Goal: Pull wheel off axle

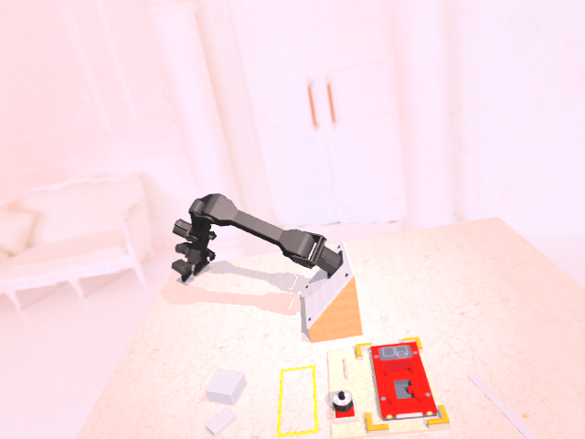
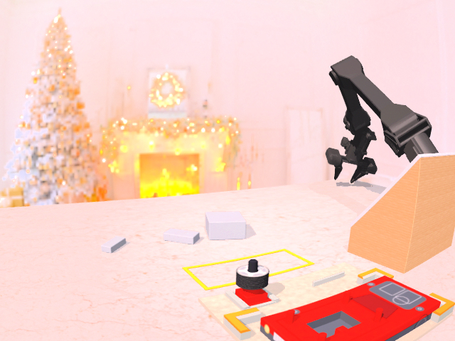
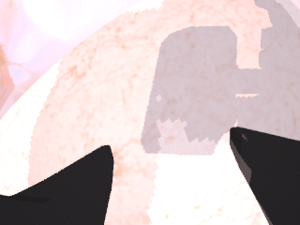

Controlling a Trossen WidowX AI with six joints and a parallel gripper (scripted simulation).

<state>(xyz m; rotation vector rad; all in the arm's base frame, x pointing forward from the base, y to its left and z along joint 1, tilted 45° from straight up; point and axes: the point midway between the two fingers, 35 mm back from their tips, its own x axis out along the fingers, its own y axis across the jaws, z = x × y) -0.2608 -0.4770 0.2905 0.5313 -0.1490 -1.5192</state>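
The wheel lies 630 mm ahead of my gripper tip, 550 mm to the left of it and 20 mm above it. The rest, counted from my gripper tip: thin white strip 650 mm ahead, 870 mm to the left, 20 mm below; upright axle 630 mm ahead, 550 mm to the left, 20 mm above.
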